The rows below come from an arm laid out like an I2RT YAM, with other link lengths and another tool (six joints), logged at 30 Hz.
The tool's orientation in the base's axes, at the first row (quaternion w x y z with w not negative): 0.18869, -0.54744, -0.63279, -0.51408
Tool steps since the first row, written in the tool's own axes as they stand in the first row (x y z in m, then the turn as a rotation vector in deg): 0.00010, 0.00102, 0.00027, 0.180, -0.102, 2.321; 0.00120, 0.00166, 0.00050, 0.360, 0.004, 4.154; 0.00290, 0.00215, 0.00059, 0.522, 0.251, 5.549; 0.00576, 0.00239, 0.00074, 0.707, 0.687, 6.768
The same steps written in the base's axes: 0.00096, 0.00015, 0.00043, 0.602, 2.092, -0.830; 0.00124, 0.00081, 0.00150, 1.231, 3.740, -1.372; 0.00114, 0.00168, 0.00304, 1.849, 4.985, -1.691; 0.00046, 0.00320, 0.00538, 2.570, 6.066, -1.837
